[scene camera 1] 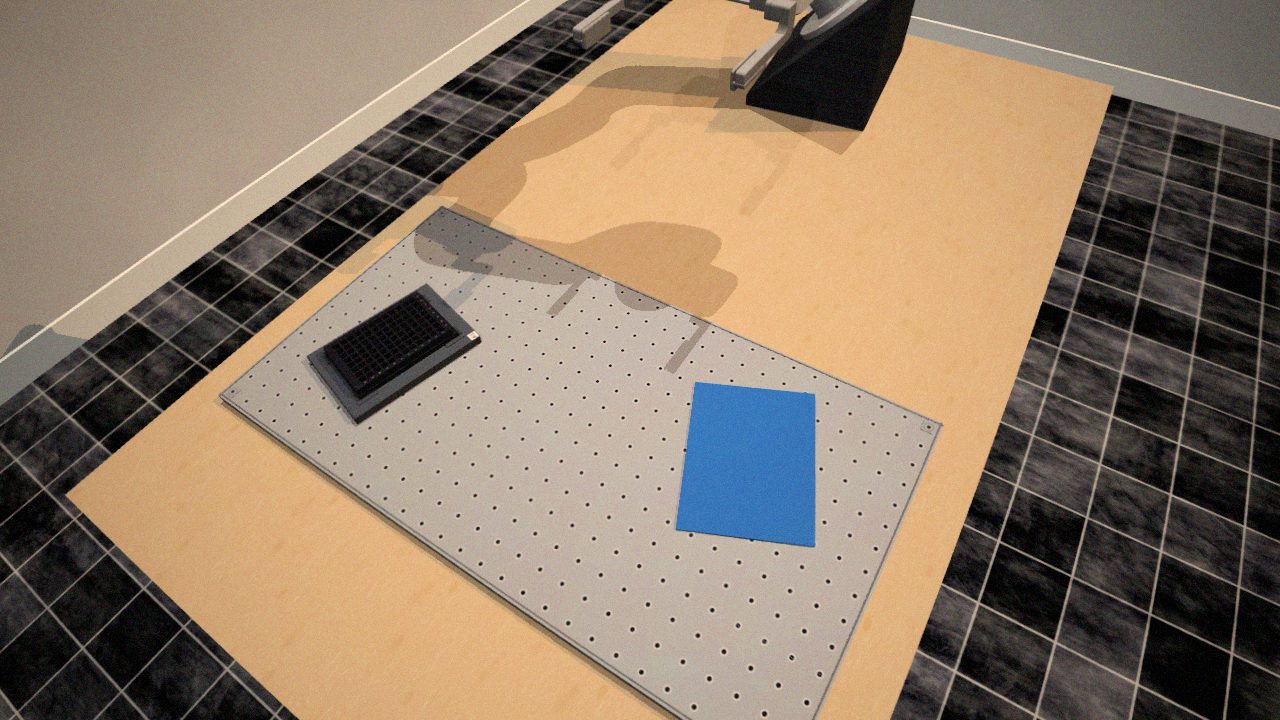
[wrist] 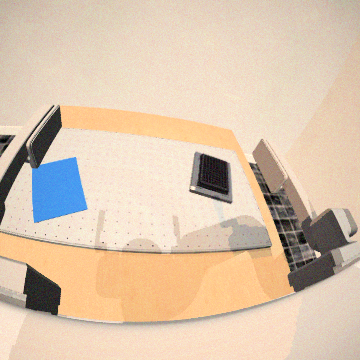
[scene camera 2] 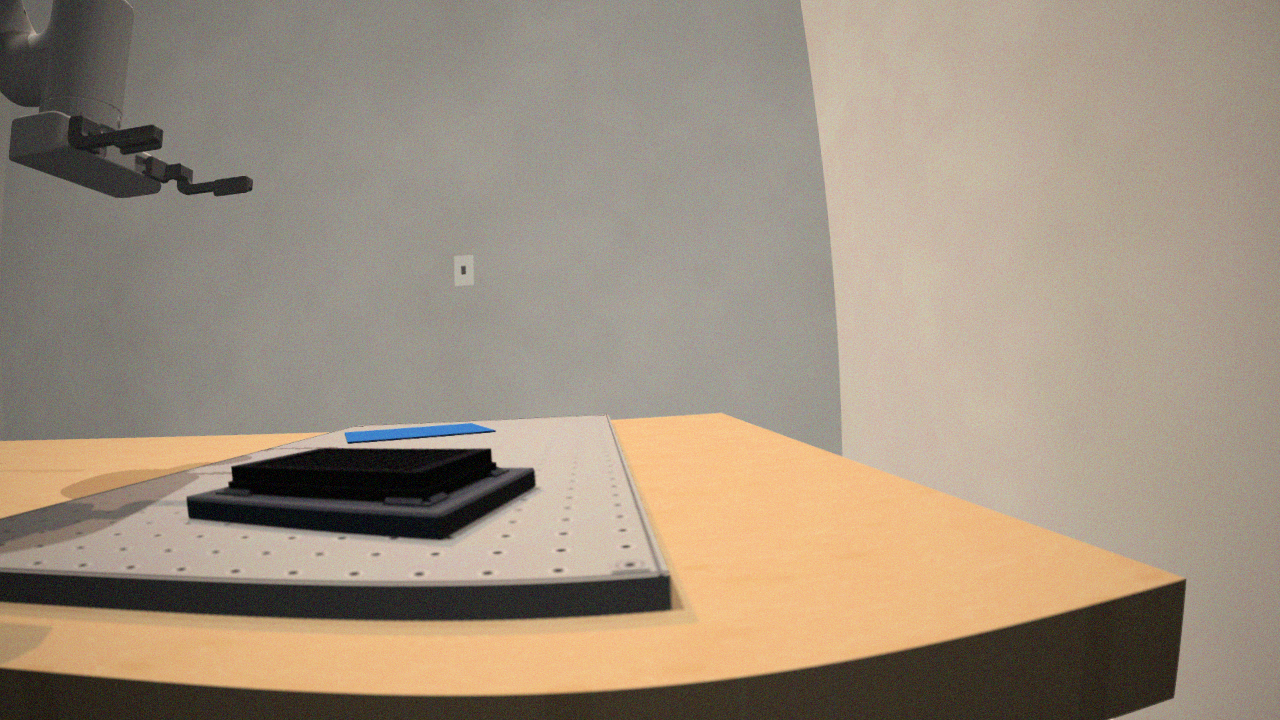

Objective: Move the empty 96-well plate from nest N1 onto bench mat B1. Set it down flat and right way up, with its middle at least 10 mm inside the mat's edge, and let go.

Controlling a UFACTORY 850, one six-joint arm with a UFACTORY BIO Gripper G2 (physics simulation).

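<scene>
The black 96-well plate (scene camera 1: 389, 342) (scene camera 2: 358, 472) (wrist: 214, 172) sits flat in the dark grey nest N1 (scene camera 1: 411, 383) (scene camera 2: 313, 516) (wrist: 212, 196), at the left of the board in scene camera 1 and at the right in the wrist view. The blue bench mat B1 (scene camera 1: 750, 465) (scene camera 2: 420, 433) (wrist: 59, 190) lies flat and bare at the board's other end. My gripper (scene camera 1: 661, 60) (scene camera 2: 198, 161) (wrist: 157, 150) is open with nothing between its fingers. It is high up and well away from plate and mat, its fingers pointing roughly level in scene camera 2.
A perforated grey board (scene camera 1: 537, 429) (scene camera 2: 590, 537) (wrist: 135, 190) lies on the wooden table (scene camera 1: 939, 223) (scene camera 2: 805, 537) (wrist: 150, 290), under nest and mat. A black wedge-shaped base (scene camera 1: 841, 71) stands at the table's far end. Shadows of the arm fall across board and table.
</scene>
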